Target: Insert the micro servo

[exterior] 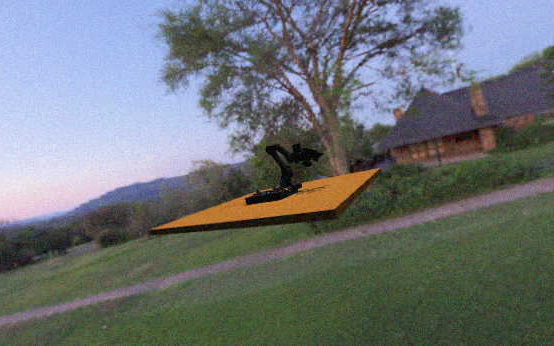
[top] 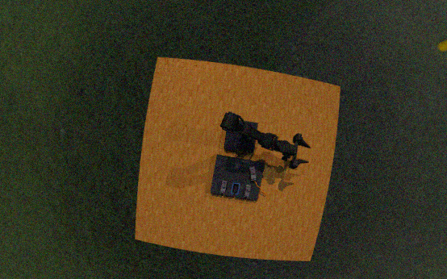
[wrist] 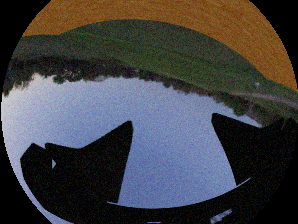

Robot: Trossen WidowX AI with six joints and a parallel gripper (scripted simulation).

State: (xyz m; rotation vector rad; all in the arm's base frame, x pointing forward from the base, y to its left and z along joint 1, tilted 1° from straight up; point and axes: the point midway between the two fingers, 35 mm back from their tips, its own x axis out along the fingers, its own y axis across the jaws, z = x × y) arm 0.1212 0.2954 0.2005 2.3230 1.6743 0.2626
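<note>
My gripper tip is 380 mm to the left of the robot deck, 210 mm above it and 90 mm short of it.
</note>
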